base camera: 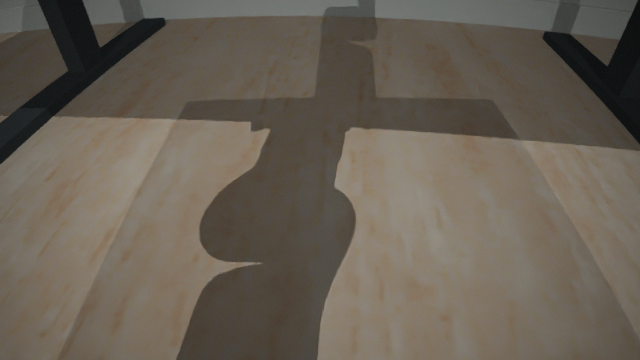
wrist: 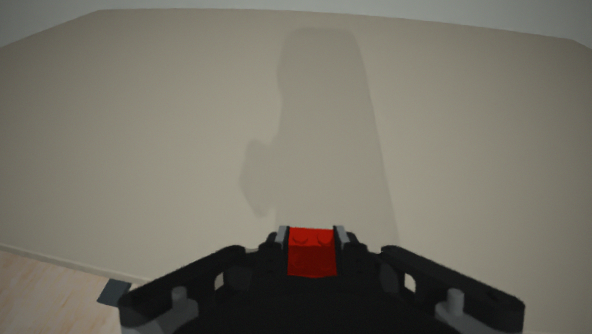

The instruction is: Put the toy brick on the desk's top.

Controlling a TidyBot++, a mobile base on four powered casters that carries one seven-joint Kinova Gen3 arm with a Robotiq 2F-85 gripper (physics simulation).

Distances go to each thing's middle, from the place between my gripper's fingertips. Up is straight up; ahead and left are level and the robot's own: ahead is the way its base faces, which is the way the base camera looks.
Scene:
My hand is 1 cm past the red toy brick (wrist: 311, 252).

